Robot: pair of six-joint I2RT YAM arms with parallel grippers.
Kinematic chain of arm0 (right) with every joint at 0, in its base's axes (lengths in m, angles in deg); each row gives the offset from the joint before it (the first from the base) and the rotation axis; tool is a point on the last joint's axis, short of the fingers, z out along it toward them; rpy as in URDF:
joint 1: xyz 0 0 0.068 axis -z
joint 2: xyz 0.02 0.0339 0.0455 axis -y
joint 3: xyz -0.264 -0.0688 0 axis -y
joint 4: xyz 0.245 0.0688 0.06 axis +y
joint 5: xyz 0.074 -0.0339 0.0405 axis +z
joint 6: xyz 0.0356 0 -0.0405 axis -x
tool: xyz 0 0 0 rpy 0 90 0
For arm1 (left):
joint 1: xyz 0 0 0.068 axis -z
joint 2: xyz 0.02 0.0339 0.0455 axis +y
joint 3: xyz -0.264 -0.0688 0 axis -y
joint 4: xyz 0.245 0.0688 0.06 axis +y
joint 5: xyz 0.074 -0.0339 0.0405 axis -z
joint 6: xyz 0.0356 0 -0.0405 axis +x
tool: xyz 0 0 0 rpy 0 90 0
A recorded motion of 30 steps. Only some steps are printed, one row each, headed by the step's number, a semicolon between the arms.
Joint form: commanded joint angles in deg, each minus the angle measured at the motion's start. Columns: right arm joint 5, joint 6, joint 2, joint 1, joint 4, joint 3; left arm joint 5, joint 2, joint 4, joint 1, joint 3, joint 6.
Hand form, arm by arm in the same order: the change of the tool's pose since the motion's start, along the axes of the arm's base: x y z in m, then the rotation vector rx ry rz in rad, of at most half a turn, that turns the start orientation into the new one. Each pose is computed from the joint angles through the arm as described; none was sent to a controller.
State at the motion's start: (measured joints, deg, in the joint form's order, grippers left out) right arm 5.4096 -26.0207 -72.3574 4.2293 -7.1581 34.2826; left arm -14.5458 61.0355 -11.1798 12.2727 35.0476 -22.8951
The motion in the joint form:
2: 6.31 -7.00 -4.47 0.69 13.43 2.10; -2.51 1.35 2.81 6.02 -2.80 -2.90
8: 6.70 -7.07 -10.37 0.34 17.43 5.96; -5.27 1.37 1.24 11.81 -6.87 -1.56
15: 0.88 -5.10 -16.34 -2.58 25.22 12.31; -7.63 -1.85 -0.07 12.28 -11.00 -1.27
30: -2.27 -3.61 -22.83 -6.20 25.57 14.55; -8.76 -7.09 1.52 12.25 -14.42 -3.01
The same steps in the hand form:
2: -0.0038 0.0010 -0.0270 0.1866 0.2794 -0.0020; -0.0087 -0.0224 -0.0271 -0.0030 0.1124 -0.0481
8: 0.0101 0.0017 -0.0375 0.2001 0.3849 -0.0002; -0.0231 -0.0406 -0.0483 0.0550 0.1475 -0.1102
15: 0.0271 0.0116 -0.0422 0.1003 0.5147 -0.0091; -0.0365 -0.0351 -0.0584 0.0708 0.1358 -0.0812
30: 0.0396 0.0285 -0.0635 0.0247 0.5947 0.0307; -0.0520 -0.0272 -0.0637 0.0464 0.1289 -0.0526

